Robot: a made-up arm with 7 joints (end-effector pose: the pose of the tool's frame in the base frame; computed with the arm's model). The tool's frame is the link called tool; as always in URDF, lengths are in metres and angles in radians.
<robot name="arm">
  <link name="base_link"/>
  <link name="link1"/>
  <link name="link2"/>
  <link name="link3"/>
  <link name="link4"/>
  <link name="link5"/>
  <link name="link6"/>
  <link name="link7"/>
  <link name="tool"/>
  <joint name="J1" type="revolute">
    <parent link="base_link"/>
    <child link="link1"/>
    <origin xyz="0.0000 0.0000 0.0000"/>
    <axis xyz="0 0.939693 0.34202"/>
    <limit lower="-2.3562" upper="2.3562" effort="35" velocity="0.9"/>
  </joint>
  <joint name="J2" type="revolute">
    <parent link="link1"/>
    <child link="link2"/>
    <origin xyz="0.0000 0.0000 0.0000"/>
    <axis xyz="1 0 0"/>
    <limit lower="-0.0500" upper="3.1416" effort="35" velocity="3.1"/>
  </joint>
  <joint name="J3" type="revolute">
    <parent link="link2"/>
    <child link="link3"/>
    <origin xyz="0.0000 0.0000 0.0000"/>
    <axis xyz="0 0 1"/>
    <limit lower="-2.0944" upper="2.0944" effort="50" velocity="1.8"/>
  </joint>
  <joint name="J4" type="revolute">
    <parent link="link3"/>
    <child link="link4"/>
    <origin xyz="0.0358 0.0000 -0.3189"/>
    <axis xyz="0 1 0"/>
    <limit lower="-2.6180" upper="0.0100" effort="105" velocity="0.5"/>
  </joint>
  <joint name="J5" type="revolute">
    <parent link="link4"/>
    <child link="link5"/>
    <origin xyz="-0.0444 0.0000 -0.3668"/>
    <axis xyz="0 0 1"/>
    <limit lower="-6.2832" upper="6.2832" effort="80" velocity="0.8"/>
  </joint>
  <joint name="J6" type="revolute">
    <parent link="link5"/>
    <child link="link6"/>
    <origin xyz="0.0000 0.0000 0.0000"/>
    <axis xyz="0 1 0"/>
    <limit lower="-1.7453" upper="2.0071" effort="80" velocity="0.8"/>
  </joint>
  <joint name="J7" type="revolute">
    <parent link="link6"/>
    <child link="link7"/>
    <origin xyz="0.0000 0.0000 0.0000"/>
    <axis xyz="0 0 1"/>
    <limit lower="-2.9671" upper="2.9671" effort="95" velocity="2"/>
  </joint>
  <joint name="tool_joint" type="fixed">
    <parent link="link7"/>
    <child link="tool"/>
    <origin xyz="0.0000 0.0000 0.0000"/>
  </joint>
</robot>
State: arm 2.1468 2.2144 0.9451 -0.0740 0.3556 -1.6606 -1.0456
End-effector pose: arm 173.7 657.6 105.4 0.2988 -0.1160 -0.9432 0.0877
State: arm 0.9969 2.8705 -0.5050 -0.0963 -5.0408 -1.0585 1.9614
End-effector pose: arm 476.8 290.0 403.8 0.1217 -0.6012 -0.2460 0.7505
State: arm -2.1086 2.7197 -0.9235 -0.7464 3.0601 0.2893 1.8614
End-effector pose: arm -338.4 549.0 173.5 0.9058 0.2389 -0.0085 0.3498
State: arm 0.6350 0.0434 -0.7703 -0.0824 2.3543 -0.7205 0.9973
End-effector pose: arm -374.0 -25.6 -577.5 0.3710 -0.2406 0.8641 0.2403
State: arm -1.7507 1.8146 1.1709 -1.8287 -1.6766 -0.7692 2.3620
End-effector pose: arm -362.4 255.4 192.0 -0.3869 0.8531 0.0479 0.3469
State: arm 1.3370 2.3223 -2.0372 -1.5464 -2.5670 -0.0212 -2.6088
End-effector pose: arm -220.9 408.3 290.1 0.1096 0.8228 -0.0929 0.5498
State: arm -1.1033 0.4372 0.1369 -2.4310 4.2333 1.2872 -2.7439
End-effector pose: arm 196.6 -38.0 245.1 0.6231 0.5030 0.0229 0.5985
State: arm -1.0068 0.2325 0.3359 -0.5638 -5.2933 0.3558 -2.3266
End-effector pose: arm 652.2 55.3 -187.9 0.3291 -0.5414 -0.5349 0.5589
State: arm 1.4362 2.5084 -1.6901 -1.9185 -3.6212 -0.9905 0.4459
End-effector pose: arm -200.6 382.2 160.8 0.6993 -0.0009 0.2486 0.6702
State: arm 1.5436 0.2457 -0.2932 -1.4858 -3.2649 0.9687 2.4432
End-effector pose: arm -369.8 -12.0 -420.2 0.1681 -0.4201 -0.3288 0.8289
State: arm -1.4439 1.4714 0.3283 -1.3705 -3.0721 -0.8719 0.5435
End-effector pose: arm 122.2 298.7 484.5 0.8952 0.2085 -0.2606 0.2953
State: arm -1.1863 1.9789 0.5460 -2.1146 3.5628 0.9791 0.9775
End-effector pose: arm -68.8 19.0 402.1 -0.5831 -0.0286 -0.2918 0.7576
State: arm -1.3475 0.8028 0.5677 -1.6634 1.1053 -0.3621 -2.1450
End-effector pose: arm 271.1 220.8 387.6 -0.6772 0.6880 -0.2574 0.0416
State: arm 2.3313 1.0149 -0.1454 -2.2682 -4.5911 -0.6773 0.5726
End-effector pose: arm -324.9 86.8 -141.6 0.1535 -0.1859 0.7704 0.5902
